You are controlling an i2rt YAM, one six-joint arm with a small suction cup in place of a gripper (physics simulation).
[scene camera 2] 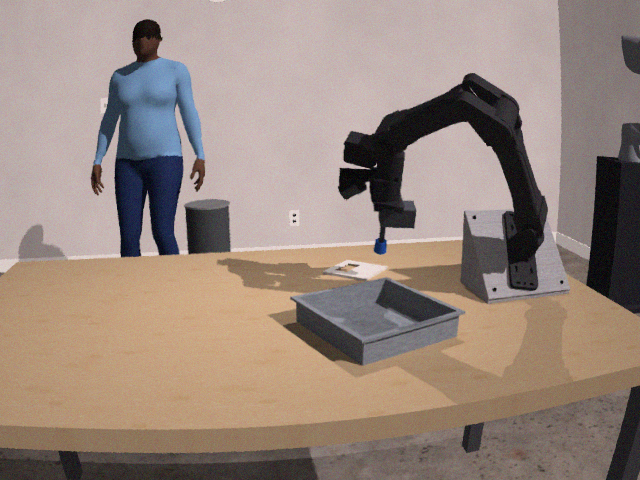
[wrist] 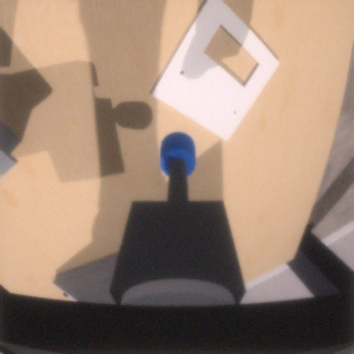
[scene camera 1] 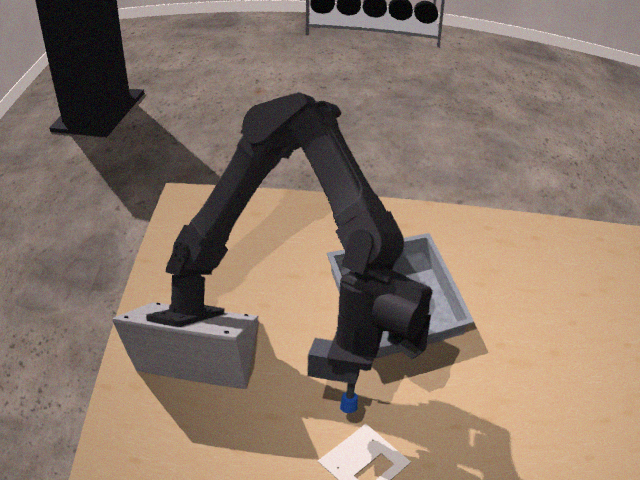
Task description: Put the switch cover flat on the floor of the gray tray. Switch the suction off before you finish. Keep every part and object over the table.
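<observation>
The switch cover (scene camera 1: 347, 452) (scene camera 2: 368, 269) (wrist: 195, 92), a thin white plate with a rectangular opening and two small holes, lies flat on the table. My gripper (scene camera 1: 348, 403) (scene camera 2: 380, 246) (wrist: 178, 152), a small blue suction cup, hangs above the table beside the cover, apart from it, and holds nothing. In the wrist view the cover lies above and to the right of the cup. The gray tray (scene camera 1: 449, 279) (scene camera 2: 330, 338) stands on the table; its floor shows no part on it. In scene camera 1 the arm hides part of the tray.
The arm's slanted gray base block (scene camera 1: 191, 351) (scene camera 2: 478, 263) stands on the table (scene camera 1: 542, 310) (scene camera 2: 155, 361). A person (scene camera 2: 149, 113) and a dark bin (scene camera 2: 207, 227) are behind the table. A black pedestal (scene camera 1: 87, 67) stands on the floor beyond the table.
</observation>
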